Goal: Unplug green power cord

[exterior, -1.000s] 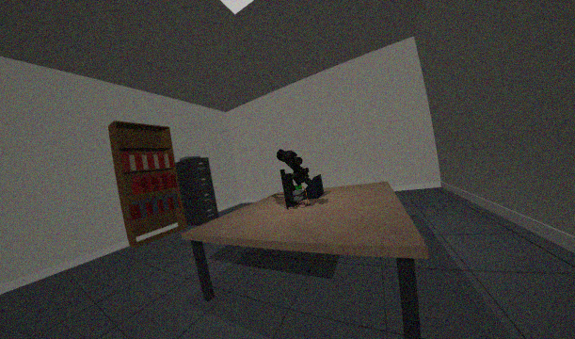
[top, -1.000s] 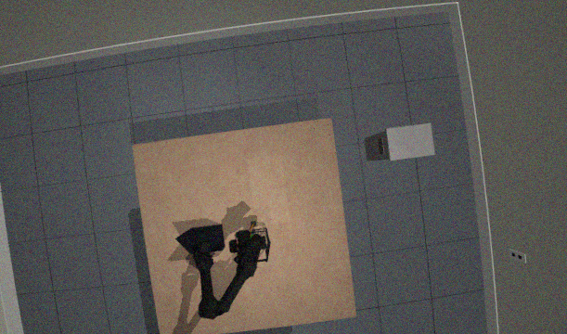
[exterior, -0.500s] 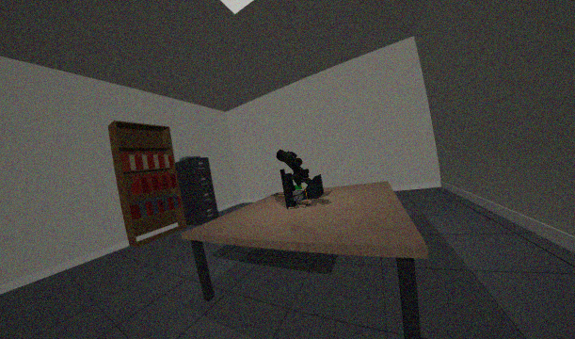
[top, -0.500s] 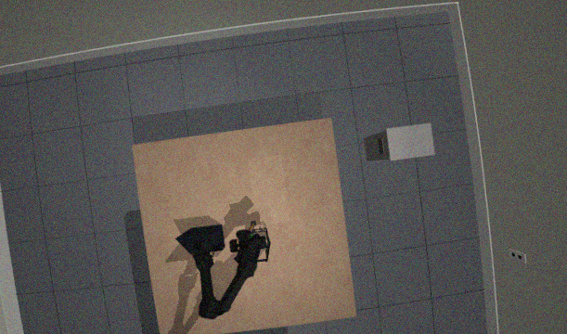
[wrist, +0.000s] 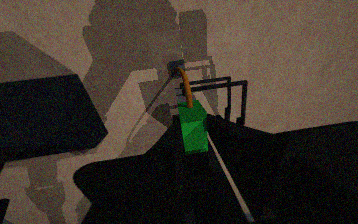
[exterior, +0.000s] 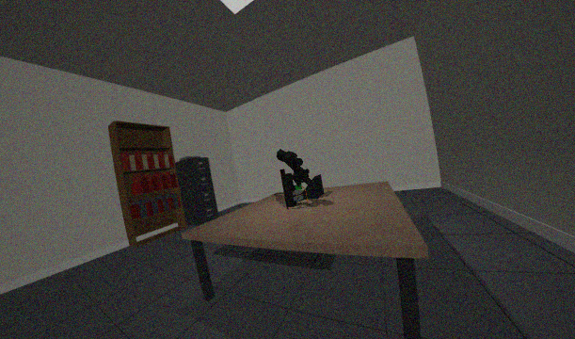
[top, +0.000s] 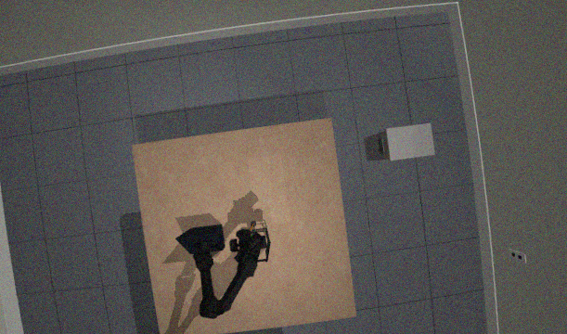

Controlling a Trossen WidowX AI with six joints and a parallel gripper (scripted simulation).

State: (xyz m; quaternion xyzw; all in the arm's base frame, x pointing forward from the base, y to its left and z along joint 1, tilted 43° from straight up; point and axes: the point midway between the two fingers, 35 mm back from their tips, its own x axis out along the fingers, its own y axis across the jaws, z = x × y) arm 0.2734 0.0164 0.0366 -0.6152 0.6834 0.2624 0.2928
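My gripper tip is now 10 cm to the left of the black power strip, 2 cm above it and 1 cm past it. From my gripper tip the other things lie so: green plug (3 cm to the right).
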